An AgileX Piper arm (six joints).
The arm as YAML. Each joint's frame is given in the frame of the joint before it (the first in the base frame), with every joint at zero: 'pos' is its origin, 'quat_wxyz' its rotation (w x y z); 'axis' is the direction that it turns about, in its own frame. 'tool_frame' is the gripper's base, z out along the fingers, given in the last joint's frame.
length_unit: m
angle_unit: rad
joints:
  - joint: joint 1
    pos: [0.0, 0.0, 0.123]
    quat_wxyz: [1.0, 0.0, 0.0, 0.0]
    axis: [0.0, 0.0, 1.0]
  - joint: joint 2
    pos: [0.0, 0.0, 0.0]
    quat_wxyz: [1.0, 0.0, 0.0, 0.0]
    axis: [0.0, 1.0, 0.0]
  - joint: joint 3
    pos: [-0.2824, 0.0, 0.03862]
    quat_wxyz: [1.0, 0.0, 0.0, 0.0]
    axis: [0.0, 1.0, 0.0]
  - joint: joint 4
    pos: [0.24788, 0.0, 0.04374]
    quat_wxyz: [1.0, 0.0, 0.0, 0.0]
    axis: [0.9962, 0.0, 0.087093]
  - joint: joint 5
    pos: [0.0, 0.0, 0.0]
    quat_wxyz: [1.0, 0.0, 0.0, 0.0]
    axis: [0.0, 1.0, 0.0]
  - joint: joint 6
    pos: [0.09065, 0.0, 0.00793]
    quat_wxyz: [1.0, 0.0, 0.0, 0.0]
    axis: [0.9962, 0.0, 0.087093]
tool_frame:
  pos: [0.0, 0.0, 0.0]
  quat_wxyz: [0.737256, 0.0, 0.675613, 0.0]
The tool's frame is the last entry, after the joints.
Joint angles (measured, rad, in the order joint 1, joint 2, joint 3, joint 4, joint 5, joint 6), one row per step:
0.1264 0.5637 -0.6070 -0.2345 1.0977 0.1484
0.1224 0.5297 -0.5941 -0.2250 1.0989 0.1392
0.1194 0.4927 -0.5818 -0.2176 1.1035 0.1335
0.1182 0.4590 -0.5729 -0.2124 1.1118 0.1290
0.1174 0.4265 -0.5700 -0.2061 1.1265 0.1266
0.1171 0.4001 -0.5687 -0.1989 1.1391 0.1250
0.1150 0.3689 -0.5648 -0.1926 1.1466 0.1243
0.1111 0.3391 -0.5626 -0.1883 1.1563 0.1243
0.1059 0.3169 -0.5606 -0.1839 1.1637 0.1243
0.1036 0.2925 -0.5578 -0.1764 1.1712 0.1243
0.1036 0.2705 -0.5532 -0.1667 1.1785 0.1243
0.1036 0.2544 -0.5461 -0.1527 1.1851 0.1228
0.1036 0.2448 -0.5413 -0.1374 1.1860 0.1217
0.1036 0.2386 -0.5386 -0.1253 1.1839 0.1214
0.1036 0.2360 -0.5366 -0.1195 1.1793 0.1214
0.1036 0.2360 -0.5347 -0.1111 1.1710 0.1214
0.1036 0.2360 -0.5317 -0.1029 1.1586 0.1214
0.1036 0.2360 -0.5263 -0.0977 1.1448 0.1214
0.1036 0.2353 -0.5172 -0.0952 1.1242 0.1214
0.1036 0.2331 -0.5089 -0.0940 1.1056 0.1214
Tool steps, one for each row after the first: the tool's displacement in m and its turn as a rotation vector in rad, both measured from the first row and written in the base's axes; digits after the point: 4 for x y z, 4 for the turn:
-0.0059 -0.0003 -0.0015 0.0064 -0.0174 0.0044
-0.0124 -0.0008 -0.0029 0.0127 -0.0359 0.0061
-0.0185 -0.0012 -0.0040 0.0173 -0.0513 0.0076
-0.0248 -0.0016 -0.0039 0.0243 -0.0654 0.0069
-0.0299 -0.0018 -0.0037 0.0322 -0.0770 0.0070
-0.0354 -0.0020 -0.0039 0.0404 -0.0960 0.0057
-0.0408 -0.0025 -0.0040 0.0468 -0.1136 0.0013
-0.0449 -0.0028 -0.0043 0.0525 -0.1260 -0.0038
-0.0492 -0.0028 -0.0049 0.0614 -0.1394 -0.0051
-0.0530 -0.0024 -0.0062 0.0721 -0.1485 -0.0033
-0.0557 -0.0016 -0.0084 0.0850 -0.1493 0.0010
-0.0571 -0.0004 -0.0098 0.0993 -0.1514 0.0064
-0.0578 0.0005 -0.0104 0.1110 -0.1555 0.0108
-0.0579 0.0010 -0.0107 0.1169 -0.1600 0.0133
-0.0573 0.0018 -0.0108 0.1252 -0.1654 0.0170
-0.0564 0.0026 -0.0109 0.1335 -0.1737 0.0212
-0.0553 0.0032 -0.0116 0.1389 -0.1814 0.0245
-0.0537 0.0037 -0.0129 0.1418 -0.1931 0.0278
-0.0525 0.0040 -0.0140 0.1436 -0.2053 0.0306

